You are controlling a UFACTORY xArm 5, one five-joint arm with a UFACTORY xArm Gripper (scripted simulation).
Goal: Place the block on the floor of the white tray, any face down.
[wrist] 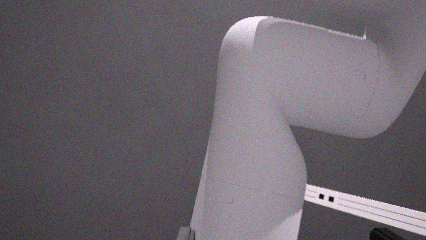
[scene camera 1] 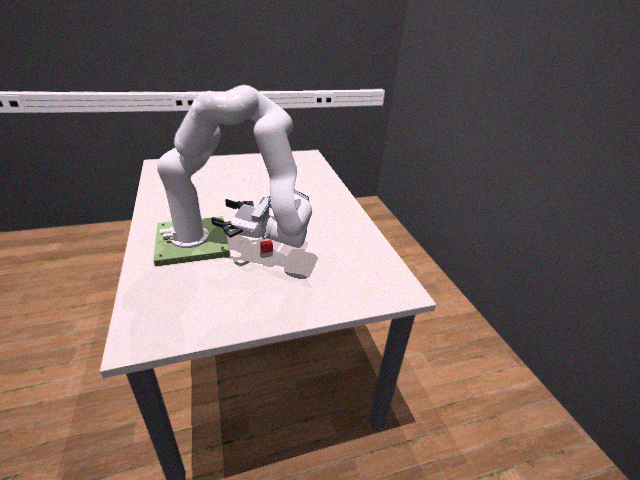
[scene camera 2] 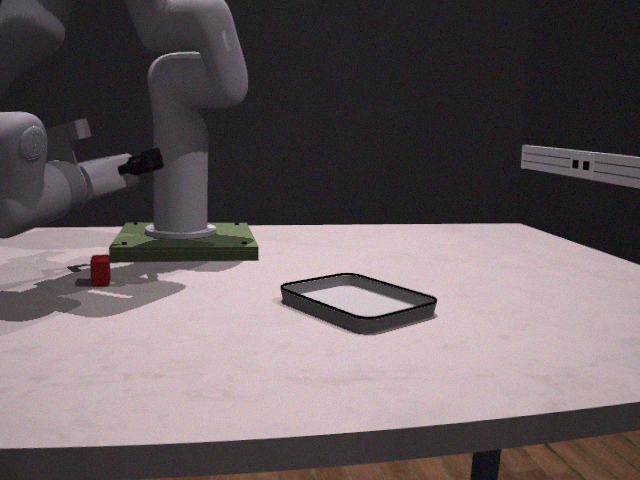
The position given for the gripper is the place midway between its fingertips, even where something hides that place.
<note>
In view: the gripper (scene camera 2: 137,162).
The gripper also shows in scene camera 1 (scene camera 1: 218,211).
</note>
